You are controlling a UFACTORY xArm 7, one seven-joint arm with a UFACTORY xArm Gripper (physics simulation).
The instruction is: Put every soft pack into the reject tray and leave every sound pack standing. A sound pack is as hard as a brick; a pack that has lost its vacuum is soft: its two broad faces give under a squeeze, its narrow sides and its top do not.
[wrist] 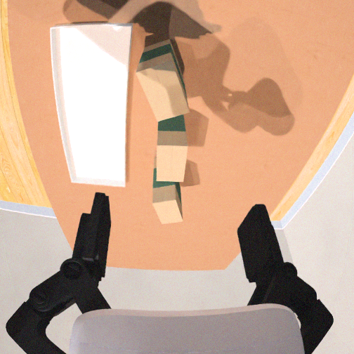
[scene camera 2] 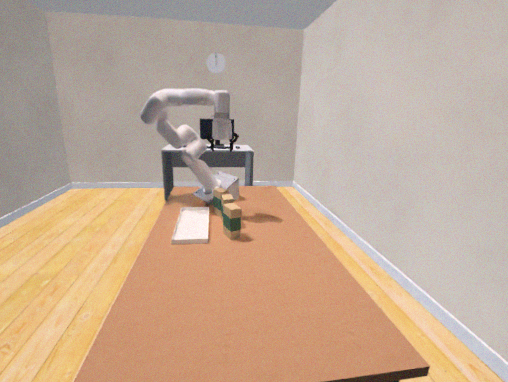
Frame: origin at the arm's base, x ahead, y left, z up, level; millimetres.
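Seen in the pictures: gripper, between the fingertips: (scene camera 2: 222, 151); arm's base, origin of its link: (scene camera 2: 212, 186).
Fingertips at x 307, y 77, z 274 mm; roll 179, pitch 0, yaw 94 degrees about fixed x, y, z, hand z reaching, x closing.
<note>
Pixels of each thing's top centre, then the offset from my fingertips to it. Level surfaces: height alone.
- middle pack, centre of its top: (scene camera 2: 224, 196) dy +20, dx +146, dz -200 mm
- farthest pack, centre of its top: (scene camera 2: 218, 200) dy -17, dx +25, dz -260 mm
- white reject tray, centre of its top: (scene camera 2: 193, 220) dy -134, dx +160, dz -318 mm
- brown table, height of its surface: dz -340 mm
Three tan packs with dark green bands stand upright in a row. The nearest pack in the scene view (scene camera 2: 231, 222) is also the lowest in the wrist view (wrist: 167, 211). The middle pack (scene camera 2: 227, 198) (wrist: 171, 163) is partly hidden behind it in the scene view. The farthest pack (scene camera 2: 218, 202) (wrist: 164, 92) appears largest in the wrist view. Whether any pack is soft cannot be told by sight. The white reject tray (scene camera 2: 191, 225) (wrist: 90, 115) lies left of the row and holds no pack. My gripper (scene camera 2: 221, 149) (wrist: 180, 213) is open and empty, high above the table.
The brown table (scene camera 2: 250, 300) (wrist: 210, 250) carries the packs and tray. The arm's base stands behind the row in the scene view. A grey desk (scene camera 2: 207, 159) with a monitor (scene camera 2: 205, 128) stands beyond it, against the back wall.
</note>
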